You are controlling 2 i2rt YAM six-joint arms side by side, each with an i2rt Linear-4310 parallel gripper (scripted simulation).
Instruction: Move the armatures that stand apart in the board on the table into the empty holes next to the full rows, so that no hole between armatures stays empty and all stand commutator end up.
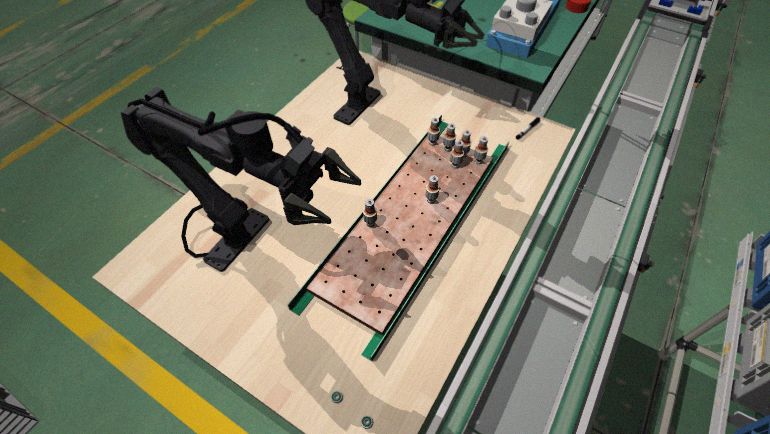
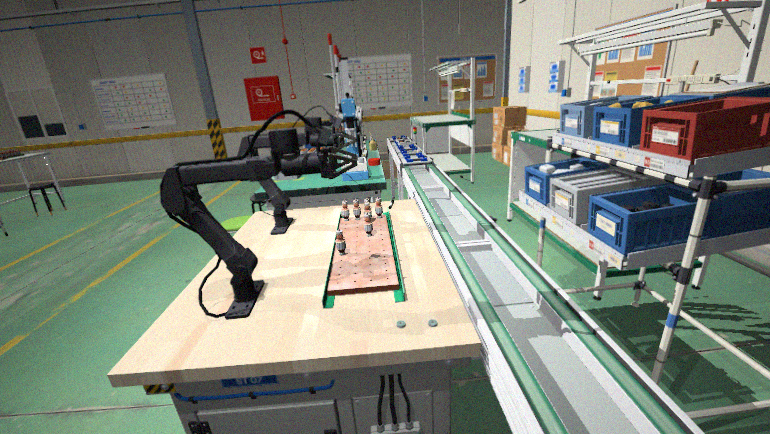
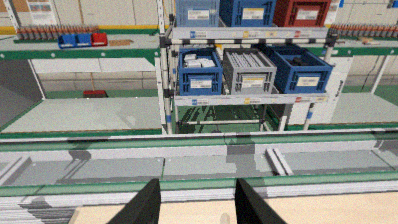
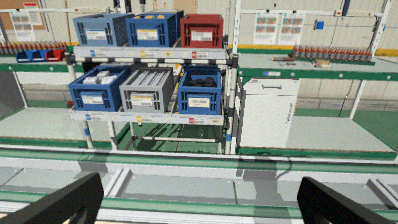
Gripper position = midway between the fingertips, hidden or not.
Note:
I see my left gripper (image 3: 197,188), my right gripper (image 1: 346,201) and a copper-coloured board (image 1: 369,276).
The copper-coloured board is seen too in image 2 (image 2: 368,265). My right gripper is seen too in image 2 (image 2: 357,159) and in image 4 (image 4: 200,185). Image 3 misses the copper-coloured board: it is out of frame. Image 4 does not show the copper-coloured board: it is out of frame.

